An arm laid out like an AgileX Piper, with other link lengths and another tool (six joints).
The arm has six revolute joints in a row. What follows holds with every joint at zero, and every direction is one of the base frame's. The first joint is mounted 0.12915 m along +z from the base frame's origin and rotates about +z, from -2.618 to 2.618 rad. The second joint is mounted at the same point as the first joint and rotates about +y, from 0 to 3.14 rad. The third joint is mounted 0.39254 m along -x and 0.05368 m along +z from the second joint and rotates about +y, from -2.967 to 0 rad. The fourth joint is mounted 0.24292 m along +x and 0.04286 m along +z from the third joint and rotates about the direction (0.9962, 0, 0.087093), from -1.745 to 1.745 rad. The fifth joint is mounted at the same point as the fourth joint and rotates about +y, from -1.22 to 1.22 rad. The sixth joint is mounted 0.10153 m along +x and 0.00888 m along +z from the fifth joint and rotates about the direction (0.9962, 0, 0.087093), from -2.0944 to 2.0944 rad. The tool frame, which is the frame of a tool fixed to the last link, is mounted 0.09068 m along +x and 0.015 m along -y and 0.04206 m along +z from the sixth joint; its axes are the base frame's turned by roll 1.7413, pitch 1.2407 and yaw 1.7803 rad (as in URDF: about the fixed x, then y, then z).
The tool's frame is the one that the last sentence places.
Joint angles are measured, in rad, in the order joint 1, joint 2, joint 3, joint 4, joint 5, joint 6. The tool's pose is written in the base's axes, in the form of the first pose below.
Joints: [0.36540, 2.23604, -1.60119, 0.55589, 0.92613, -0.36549]
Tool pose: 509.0 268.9 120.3 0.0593 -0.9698 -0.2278 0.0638
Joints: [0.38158, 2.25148, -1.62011, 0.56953, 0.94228, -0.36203]
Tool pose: 506.1 280.7 117.1 0.0642 -0.9675 -0.2333 0.0732
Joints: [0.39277, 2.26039, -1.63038, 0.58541, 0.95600, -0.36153]
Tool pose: 502.7 289.4 115.4 0.0671 -0.9651 -0.2395 0.0817
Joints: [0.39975, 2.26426, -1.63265, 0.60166, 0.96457, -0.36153]
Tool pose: 499.3 295.1 114.7 0.0671 -0.9630 -0.2455 0.0885
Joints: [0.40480, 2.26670, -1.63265, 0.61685, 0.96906, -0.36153]
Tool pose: 496.8 299.5 114.2 0.0659 -0.9612 -0.2511 0.0935
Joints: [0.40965, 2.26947, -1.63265, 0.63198, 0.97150, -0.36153]
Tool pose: 494.7 303.8 113.6 0.0643 -0.9594 -0.2566 0.0976
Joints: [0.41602, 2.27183, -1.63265, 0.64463, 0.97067, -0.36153]
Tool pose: 492.8 308.4 113.1 0.0637 -0.9580 -0.2611 0.1000
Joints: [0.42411, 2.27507, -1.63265, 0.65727, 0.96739, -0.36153]
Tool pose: 490.8 313.9 112.2 0.0634 -0.9566 -0.2654 0.1018
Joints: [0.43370, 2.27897, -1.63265, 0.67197, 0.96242, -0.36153]
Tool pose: 488.6 320.3 111.1 0.0629 -0.9551 -0.2703 0.1036
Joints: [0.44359, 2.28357, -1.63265, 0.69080, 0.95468, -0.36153]
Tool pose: 486.8 327.3 110.0 0.0609 -0.9533 -0.2767 0.1047
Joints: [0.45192, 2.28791, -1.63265, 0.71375, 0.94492, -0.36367]
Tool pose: 485.8 333.9 109.4 0.0578 -0.9511 -0.2848 0.1046
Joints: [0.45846, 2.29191, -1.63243, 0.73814, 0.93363, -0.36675]
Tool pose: 485.7 339.8 109.1 0.0535 -0.9489 -0.2934 0.1034
